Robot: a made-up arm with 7 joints.
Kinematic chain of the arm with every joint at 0, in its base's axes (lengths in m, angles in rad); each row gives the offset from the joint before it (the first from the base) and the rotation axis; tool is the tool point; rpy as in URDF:
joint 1: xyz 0 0 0.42 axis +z
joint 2: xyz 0 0 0 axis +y
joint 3: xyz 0 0 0.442 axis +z
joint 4: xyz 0.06 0 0 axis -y
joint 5: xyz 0.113 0 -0.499 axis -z
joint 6: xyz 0 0 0 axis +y
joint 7: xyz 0.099 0 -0.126 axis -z
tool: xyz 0 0 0 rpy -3.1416 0 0
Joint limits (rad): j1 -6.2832..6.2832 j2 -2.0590..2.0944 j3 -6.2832..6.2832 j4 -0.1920..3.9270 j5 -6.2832..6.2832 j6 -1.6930..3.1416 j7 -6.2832..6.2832
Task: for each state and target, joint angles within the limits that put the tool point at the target. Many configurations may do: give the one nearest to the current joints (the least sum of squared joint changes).
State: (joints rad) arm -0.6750 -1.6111 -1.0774 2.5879 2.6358 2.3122 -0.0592
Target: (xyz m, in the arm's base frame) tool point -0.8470 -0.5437 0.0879
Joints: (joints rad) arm 0.3092 -2.0226 -1.3037 2.3603 2.7693 1.7916 -0.0592
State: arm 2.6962 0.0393 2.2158 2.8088 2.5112 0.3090 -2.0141
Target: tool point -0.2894 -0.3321 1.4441
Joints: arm 3.5189 0.4440 1.9443 2.7155 2.5734 0.7445 -2.0141
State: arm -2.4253 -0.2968 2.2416 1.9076 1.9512 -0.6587 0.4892
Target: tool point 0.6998 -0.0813 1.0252
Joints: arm -2.4640 -0.3859 2.2576 2.0257 1.8975 -0.5157 0.4892
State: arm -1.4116 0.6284 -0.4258 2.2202 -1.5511 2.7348 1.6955
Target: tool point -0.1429 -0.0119 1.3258
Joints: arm -1.5002 0.0497 -0.5896 2.8447 -1.8290 2.6286 1.6955
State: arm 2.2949 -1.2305 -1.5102 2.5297 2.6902 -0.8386 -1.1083
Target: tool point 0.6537 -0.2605 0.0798
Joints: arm 2.1066 -1.7161 -1.9662 1.9779 2.6700 -1.1378 -1.1083
